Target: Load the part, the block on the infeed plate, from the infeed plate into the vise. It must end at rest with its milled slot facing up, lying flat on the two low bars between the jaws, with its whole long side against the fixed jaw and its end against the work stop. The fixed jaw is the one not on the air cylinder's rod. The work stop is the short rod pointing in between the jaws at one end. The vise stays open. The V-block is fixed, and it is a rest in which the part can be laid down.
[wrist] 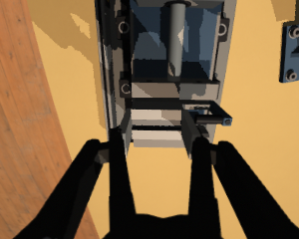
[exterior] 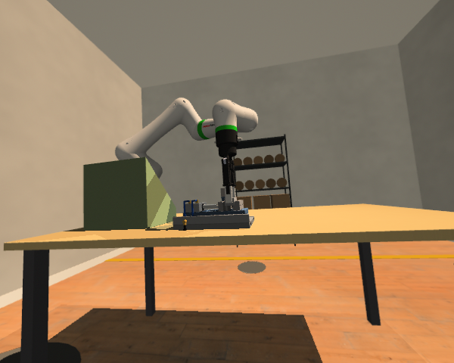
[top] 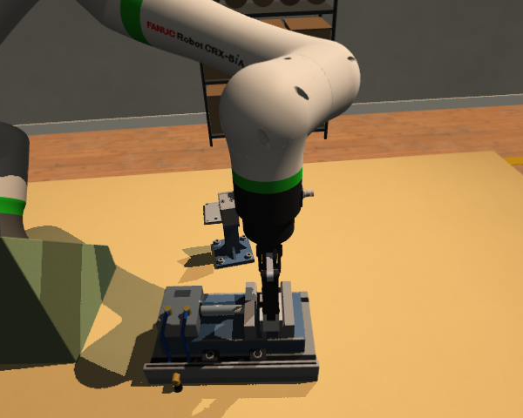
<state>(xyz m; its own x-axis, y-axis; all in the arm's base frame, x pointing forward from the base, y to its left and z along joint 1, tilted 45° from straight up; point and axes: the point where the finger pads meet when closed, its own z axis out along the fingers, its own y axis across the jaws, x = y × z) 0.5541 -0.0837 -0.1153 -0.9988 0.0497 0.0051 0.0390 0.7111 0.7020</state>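
Now: the part 2 cm below my hand. From my hand the other things lie so: moving jaw 4 cm behind, 2 cm to the left, 4 cm below; fixed jaw 3 cm ahead, 2 cm to the left, 4 cm below; work stop 7 cm to the left, 3 cm below.
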